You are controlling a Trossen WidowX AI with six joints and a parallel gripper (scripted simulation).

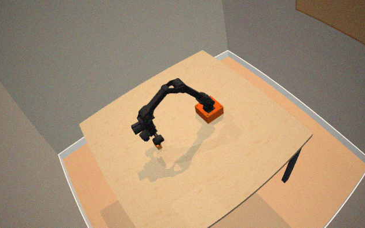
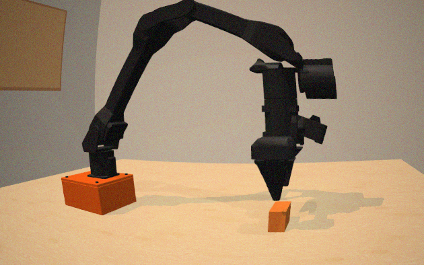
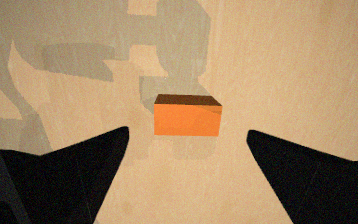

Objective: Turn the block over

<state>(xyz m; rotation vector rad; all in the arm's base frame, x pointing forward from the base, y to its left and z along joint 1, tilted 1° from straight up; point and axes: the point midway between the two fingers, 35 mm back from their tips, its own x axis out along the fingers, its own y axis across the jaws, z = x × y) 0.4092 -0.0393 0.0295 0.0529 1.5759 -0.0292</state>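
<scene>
Right now the block is 1 cm behind my gripper tip and 4 cm below it.
</scene>
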